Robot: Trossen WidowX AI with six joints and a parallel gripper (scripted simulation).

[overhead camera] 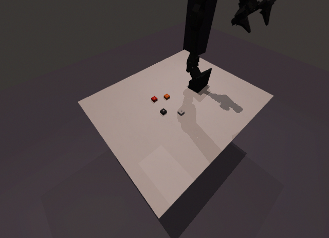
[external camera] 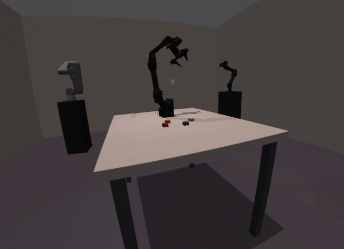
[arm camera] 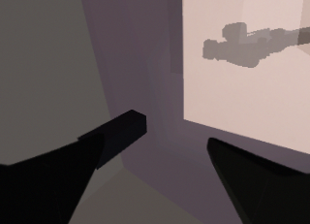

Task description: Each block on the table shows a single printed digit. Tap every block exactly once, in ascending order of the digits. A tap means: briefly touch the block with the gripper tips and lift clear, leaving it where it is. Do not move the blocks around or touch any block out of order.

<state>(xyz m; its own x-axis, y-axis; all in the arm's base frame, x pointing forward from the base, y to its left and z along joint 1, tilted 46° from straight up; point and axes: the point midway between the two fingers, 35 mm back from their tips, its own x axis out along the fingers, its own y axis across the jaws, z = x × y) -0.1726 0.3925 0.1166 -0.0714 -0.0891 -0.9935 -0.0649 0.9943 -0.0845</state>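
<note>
Right now the grey block is 360 mm ahead of my gripper tip, 80 mm to the right of it and 450 mm below it. From my gripper tip the other things lie so: black block (450 mm ahead, 150 mm to the right, 450 mm below); red block (440 mm ahead, 280 mm to the right, 450 mm below); orange block (350 mm ahead, 250 mm to the right, 450 mm below).
</note>
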